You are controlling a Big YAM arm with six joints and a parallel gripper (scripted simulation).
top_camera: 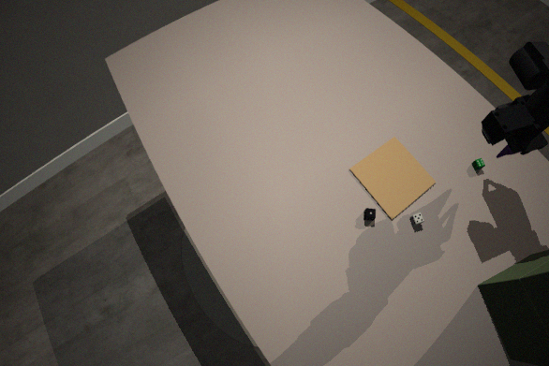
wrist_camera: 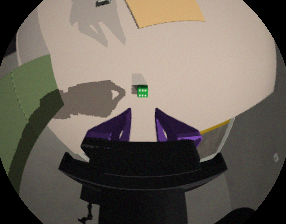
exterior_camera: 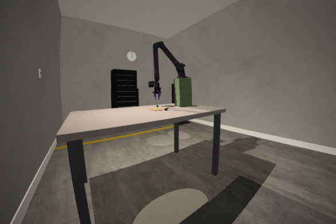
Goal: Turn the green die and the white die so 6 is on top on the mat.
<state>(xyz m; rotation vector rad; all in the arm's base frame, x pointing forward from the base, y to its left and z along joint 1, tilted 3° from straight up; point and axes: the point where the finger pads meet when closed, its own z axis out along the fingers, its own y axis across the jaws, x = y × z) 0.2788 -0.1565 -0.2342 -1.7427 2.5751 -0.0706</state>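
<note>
Right now the green die is 80 mm below my hand. The rest, counted from my hand: black die 290 mm to the left, 80 mm below, 80 mm ahead; then tan mat 180 mm to the left, 110 mm ahead, 90 mm below; then white die 220 mm to the left, 80 mm below, 10 mm ahead.
</note>
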